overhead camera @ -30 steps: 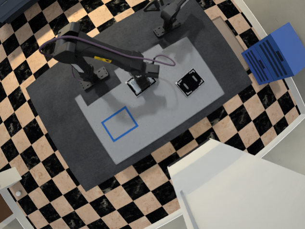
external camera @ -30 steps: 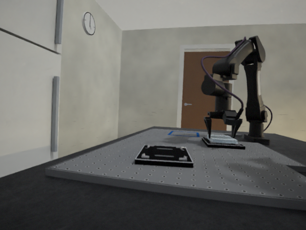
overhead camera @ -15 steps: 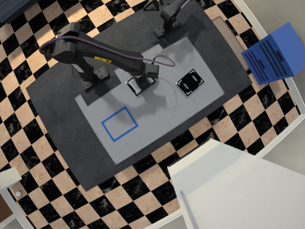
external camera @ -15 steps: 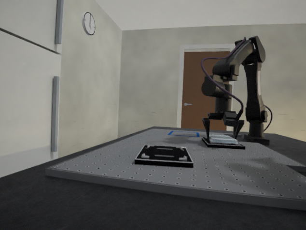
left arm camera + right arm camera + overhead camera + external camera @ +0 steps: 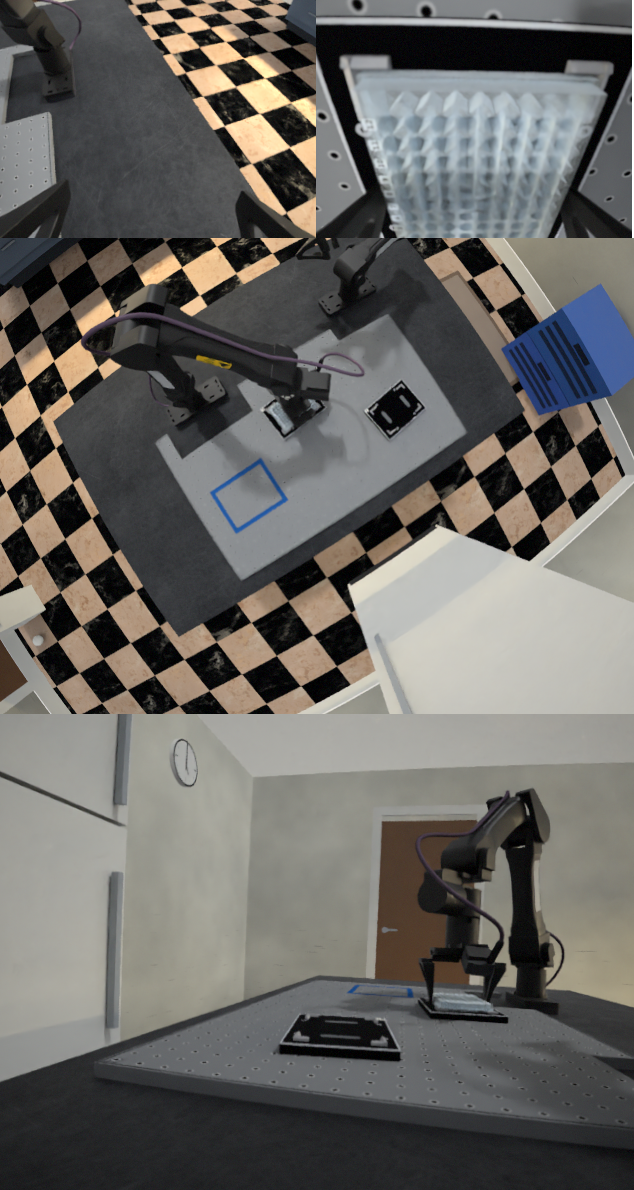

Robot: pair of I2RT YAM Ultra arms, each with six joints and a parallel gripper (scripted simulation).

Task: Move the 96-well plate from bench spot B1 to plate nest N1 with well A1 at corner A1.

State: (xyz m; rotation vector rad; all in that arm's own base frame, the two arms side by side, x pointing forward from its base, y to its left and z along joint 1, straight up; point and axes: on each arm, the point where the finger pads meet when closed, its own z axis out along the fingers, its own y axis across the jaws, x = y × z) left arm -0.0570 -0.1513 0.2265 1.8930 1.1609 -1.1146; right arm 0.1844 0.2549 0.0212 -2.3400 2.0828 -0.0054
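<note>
My right gripper is now right at the clear 96-well plate.
My left hand is 280 mm short of the clear 96-well plate, 240 mm to the left of it and 200 mm above it.
</note>
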